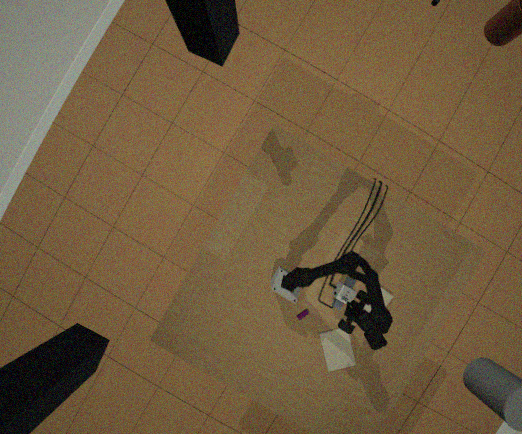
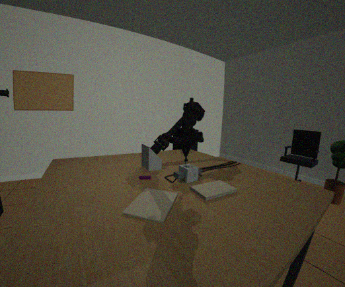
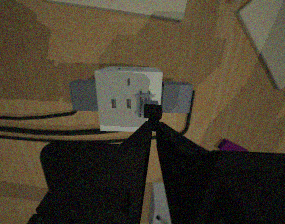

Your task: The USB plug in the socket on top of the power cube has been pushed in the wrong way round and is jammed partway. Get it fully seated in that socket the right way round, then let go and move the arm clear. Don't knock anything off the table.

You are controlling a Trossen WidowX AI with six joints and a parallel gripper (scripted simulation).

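Now: the dark USB plug 20 mm below my gripper tip. The rest, counted from my gripper tip: purple object: 170 mm to the right, 130 mm below, 130 mm behind.
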